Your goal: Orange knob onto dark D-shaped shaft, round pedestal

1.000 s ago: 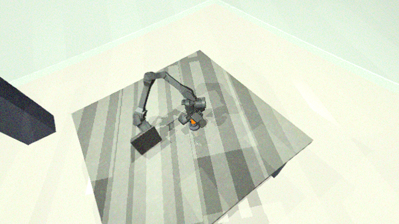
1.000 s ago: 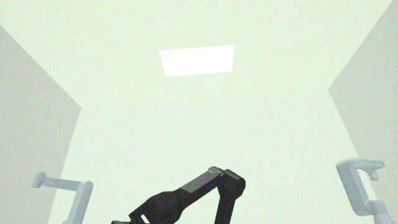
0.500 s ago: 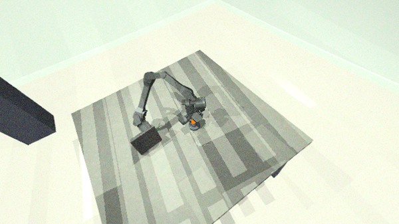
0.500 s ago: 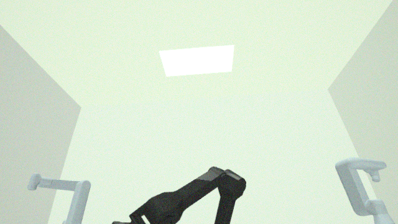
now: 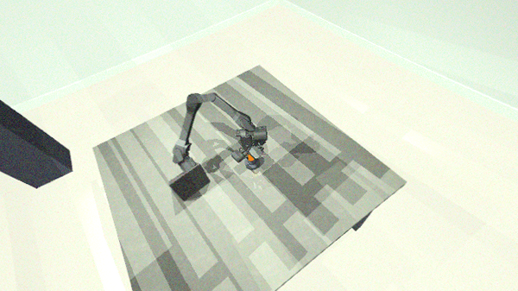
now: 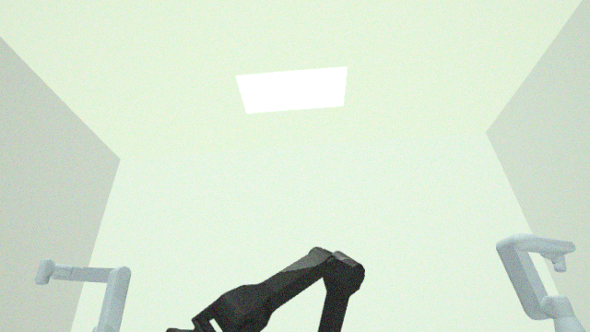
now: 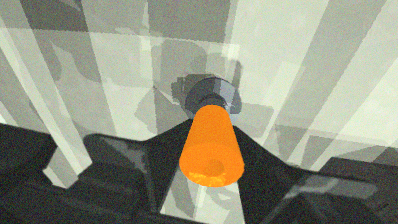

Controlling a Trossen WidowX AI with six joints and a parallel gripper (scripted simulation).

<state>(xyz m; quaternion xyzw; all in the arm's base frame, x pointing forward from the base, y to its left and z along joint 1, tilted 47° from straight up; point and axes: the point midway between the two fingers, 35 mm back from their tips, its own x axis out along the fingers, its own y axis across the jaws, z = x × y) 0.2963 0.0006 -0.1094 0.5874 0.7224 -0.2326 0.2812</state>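
Now: gripper tip 2 cm below the orange knob. From my gripper tip the other things lie so: round pedestal: 4 cm below.
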